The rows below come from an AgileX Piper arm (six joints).
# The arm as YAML. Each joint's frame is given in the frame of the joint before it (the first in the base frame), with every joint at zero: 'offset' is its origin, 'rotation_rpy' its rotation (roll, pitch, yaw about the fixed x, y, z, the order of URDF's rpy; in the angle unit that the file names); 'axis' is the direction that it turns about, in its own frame. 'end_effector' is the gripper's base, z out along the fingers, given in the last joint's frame.
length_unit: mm
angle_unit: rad
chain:
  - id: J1
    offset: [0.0, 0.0, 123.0]
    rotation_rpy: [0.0, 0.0, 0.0]
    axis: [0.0, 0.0, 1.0]
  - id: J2
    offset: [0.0, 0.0, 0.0]
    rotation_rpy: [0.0, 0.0, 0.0]
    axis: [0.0, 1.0, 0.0]
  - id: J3
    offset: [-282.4, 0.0, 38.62]
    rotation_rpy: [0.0, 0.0, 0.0]
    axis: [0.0, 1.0, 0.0]
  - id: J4
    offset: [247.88, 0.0, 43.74]
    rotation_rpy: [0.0, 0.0, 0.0]
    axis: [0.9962, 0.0, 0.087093]
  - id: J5
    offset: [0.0, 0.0, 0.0]
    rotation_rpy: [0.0, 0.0, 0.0]
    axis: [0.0, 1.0, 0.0]
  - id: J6
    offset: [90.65, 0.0, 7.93]
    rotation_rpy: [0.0, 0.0, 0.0]
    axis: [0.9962, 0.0, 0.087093]
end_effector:
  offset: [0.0, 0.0, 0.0]
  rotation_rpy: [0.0, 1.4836, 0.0]
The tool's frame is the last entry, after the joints.
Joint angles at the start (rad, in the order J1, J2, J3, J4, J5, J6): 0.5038, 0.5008, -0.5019, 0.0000, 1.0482, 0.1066
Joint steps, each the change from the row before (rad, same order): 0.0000, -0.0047, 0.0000, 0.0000, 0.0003, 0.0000; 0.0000, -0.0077, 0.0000, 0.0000, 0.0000, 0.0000; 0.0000, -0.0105, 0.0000, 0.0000, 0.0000, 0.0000; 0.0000, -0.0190, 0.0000, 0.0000, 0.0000, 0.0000; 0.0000, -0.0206, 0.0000, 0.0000, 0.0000, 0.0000; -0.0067, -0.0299, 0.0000, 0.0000, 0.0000, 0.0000; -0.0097, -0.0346, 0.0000, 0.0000, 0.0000, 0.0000; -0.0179, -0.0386, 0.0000, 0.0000, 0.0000, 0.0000; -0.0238, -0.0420, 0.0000, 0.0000, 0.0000, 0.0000; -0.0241, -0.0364, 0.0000, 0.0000, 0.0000, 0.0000; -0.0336, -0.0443, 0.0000, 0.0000, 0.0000, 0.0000; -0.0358, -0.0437, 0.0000, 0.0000, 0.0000, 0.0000; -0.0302, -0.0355, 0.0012, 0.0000, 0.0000, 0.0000; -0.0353, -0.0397, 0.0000, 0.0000, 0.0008, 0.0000; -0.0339, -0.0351, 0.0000, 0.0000, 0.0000, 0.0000
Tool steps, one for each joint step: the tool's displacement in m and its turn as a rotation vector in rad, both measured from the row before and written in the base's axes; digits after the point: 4 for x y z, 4 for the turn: -0.0006, -0.0003, 0.0003, 0.0021, -0.0039, 0.0000; -0.0009, -0.0005, 0.0005, 0.0037, -0.0067, 0.0000; -0.0013, -0.0007, 0.0007, 0.0051, -0.0092, 0.0000; -0.0023, -0.0013, 0.0013, 0.0092, -0.0166, 0.0000; -0.0026, -0.0014, 0.0013, 0.0099, -0.0180, 0.0000; -0.0036, -0.0024, 0.0018, 0.0143, -0.0262, -0.0067; -0.0042, -0.0029, 0.0019, 0.0164, -0.0305, -0.0097; -0.0047, -0.0034, 0.0019, 0.0178, -0.0343, -0.0179; -0.0052, -0.0037, 0.0018, 0.0186, -0.0377, -0.0238; -0.0046, -0.0031, 0.0014, 0.0153, -0.0330, -0.0241; -0.0058, -0.0036, 0.0014, 0.0174, -0.0407, -0.0336; -0.0059, -0.0033, 0.0011, 0.0158, -0.0407, -0.0358; -0.0049, -0.0023, 0.0003, 0.0113, -0.0324, -0.0302; -0.0058, -0.0023, 0.0005, 0.0117, -0.0371, -0.0353; -0.0052, -0.0017, 0.0003, 0.0094, -0.0338, -0.0339
